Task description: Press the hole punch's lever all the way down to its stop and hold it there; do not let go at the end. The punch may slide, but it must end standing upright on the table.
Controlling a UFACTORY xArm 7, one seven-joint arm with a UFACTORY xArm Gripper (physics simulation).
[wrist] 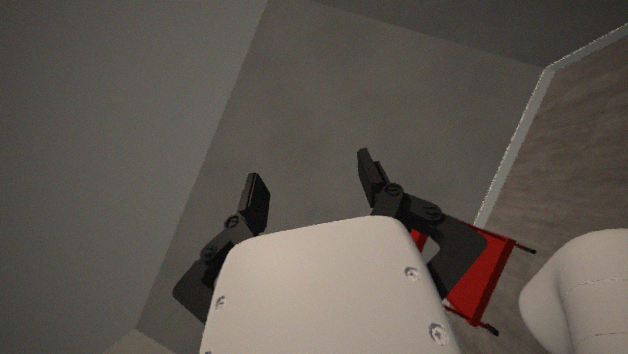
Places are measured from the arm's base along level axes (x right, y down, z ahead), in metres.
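Pixels of known places: gripper, between the fingertips: (309, 172).
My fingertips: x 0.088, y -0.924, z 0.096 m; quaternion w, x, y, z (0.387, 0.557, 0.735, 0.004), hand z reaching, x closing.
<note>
Behind a point stands the place of what it marks.
My gripper (309, 172) {x 0.088, y -0.924, z 0.096 m} is open, its two dark fingers wide apart with nothing between them. Its fingertips show against the grey floor. A red object (481, 280) shows at the lower right, partly hidden behind the right finger's linkage and the pale gripper housing. It has a flat red panel and thin rods with dark tips at its right side. It overlaps the table's pale edge in this view. I cannot tell from the visible part whether it is the hole punch, and no lever can be made out. The fingertips are apart from it in the view.
The brown table top (580, 150) lies at the right, with a pale edge (517, 132) running beside it. A rounded pale robot part (590, 295) {x 0.089, y -0.701, z 0.099 m} stands at the lower right, near the red object. Grey floor (375, 85) and a grey wall (100, 150) show beyond the fingers.
</note>
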